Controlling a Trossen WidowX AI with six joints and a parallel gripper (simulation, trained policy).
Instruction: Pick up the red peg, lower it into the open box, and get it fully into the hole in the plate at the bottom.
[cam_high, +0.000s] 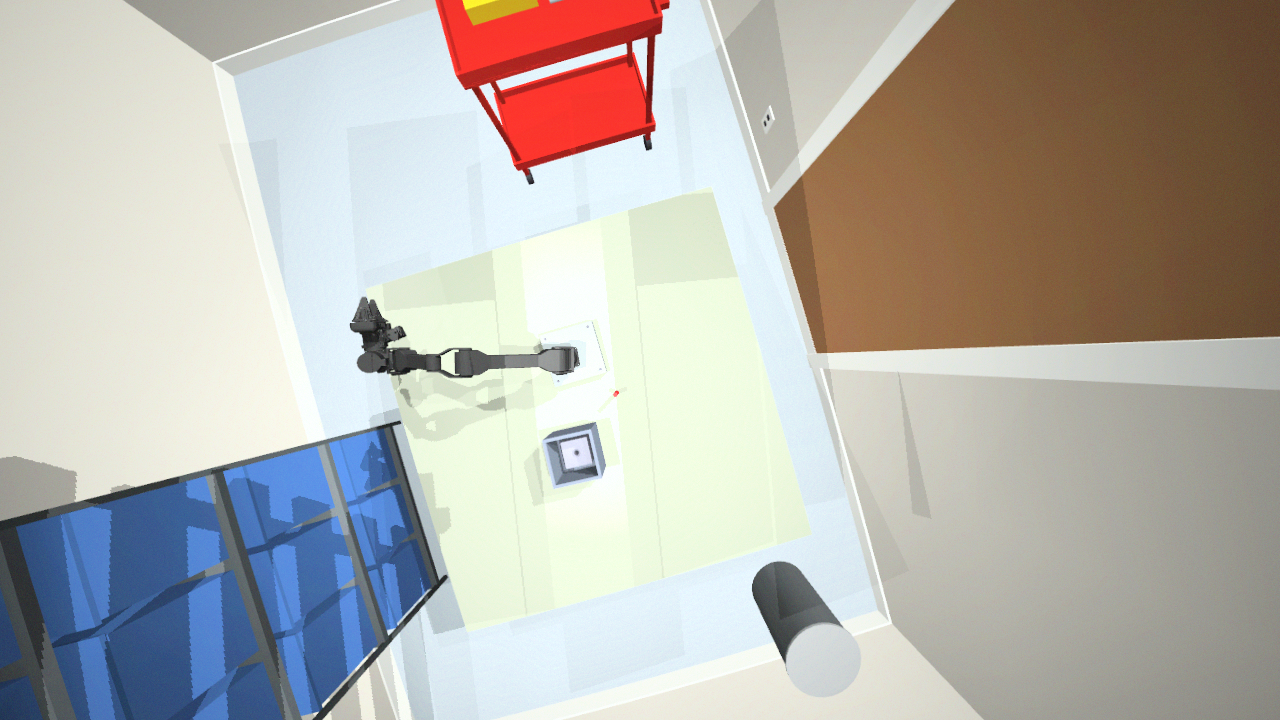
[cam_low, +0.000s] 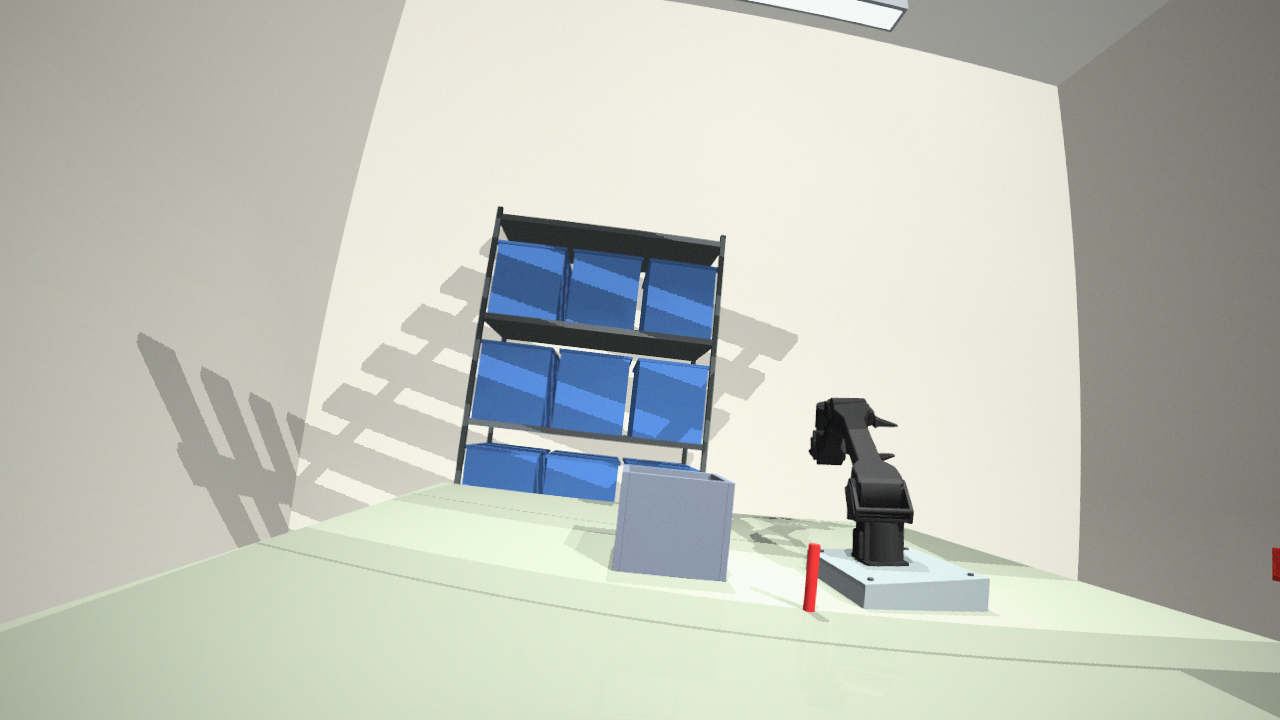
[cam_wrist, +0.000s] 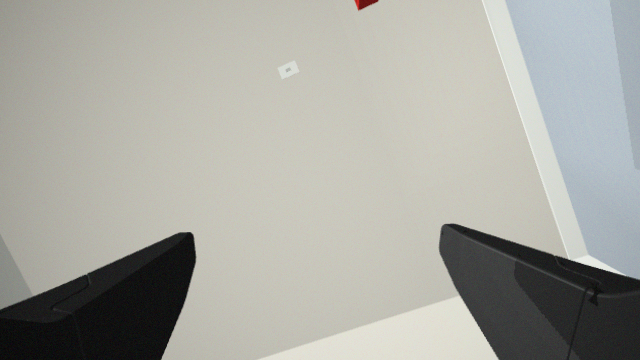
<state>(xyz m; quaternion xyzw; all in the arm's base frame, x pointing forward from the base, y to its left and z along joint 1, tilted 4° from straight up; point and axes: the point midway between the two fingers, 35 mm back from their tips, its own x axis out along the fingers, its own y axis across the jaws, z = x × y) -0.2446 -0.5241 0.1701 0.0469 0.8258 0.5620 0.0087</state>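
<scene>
Right now my gripper tip is 66 cm to the right of the red peg, 41 cm short of it and 20 cm above it.
</scene>
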